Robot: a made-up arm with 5 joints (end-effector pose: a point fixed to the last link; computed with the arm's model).
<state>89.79 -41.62 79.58 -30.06 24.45</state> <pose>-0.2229 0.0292 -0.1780 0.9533 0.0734 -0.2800 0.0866</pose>
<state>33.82 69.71 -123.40 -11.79 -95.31</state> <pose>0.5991 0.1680 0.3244 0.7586 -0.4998 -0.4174 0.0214</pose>
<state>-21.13 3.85 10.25 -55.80 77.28</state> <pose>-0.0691 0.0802 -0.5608 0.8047 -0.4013 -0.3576 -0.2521</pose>
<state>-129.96 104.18 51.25 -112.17 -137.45</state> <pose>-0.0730 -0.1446 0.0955 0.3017 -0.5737 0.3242 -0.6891</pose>
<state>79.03 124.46 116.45 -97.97 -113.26</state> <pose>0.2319 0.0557 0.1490 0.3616 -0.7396 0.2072 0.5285</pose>
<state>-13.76 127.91 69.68 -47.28 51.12</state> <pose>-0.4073 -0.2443 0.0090 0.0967 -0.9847 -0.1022 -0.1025</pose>
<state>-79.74 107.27 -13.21 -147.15 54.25</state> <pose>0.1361 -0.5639 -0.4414 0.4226 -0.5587 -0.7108 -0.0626</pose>
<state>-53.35 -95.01 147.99 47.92 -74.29</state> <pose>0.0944 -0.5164 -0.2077 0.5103 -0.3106 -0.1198 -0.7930</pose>
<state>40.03 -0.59 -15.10 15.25 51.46</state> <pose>0.6608 0.0691 -0.2086 0.5920 0.0007 -0.7952 0.1314</pose>
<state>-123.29 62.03 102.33 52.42 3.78</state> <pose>0.2961 0.3542 0.1625 0.3085 0.1077 -0.9432 0.0591</pose>
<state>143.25 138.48 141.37 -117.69 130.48</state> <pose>0.3467 0.4200 0.4793 0.4442 -0.3816 0.5417 -0.6030</pose>
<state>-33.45 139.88 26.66 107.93 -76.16</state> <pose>0.1322 -0.0052 0.1760 0.4279 0.4931 -0.7564 0.0398</pose>
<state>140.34 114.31 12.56 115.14 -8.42</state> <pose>-0.3390 -0.2845 0.0450 0.8222 -0.4979 -0.0348 -0.2738</pose>
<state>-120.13 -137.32 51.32 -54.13 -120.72</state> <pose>-0.0106 -0.0503 0.0207 0.6913 -0.6748 -0.1456 -0.2134</pose>
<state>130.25 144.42 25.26 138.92 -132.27</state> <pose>-0.0320 -0.0972 0.2056 0.2838 0.0188 0.8987 -0.3340</pose>
